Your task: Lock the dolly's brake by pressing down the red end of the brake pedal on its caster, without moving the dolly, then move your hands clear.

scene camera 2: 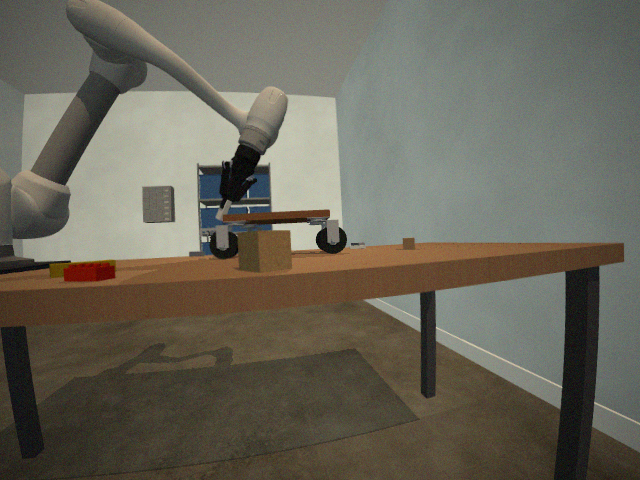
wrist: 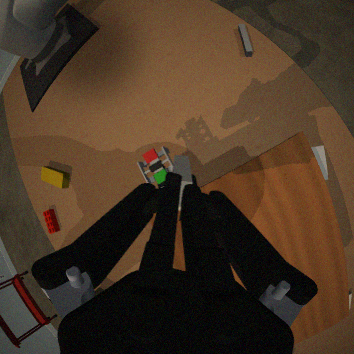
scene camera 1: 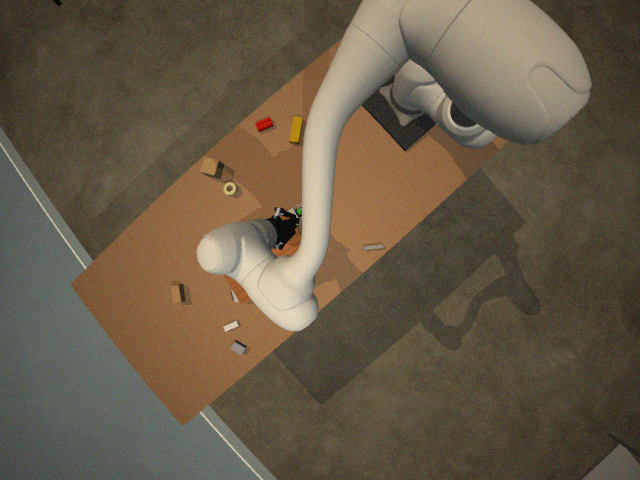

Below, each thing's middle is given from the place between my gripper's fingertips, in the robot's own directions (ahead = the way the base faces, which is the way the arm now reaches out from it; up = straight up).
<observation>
My hand is 16 cm short of the dolly [scene camera 2: 332, 239], 6 cm to the right of it and 5 cm above it. From my hand the other things lie so: tan block [scene camera 2: 259, 251] (36 cm to the right, 21 cm ahead, 9 cm below); then red brick [scene camera 2: 93, 271] (42 cm to the right, 11 cm below, 5 cm behind).
</observation>
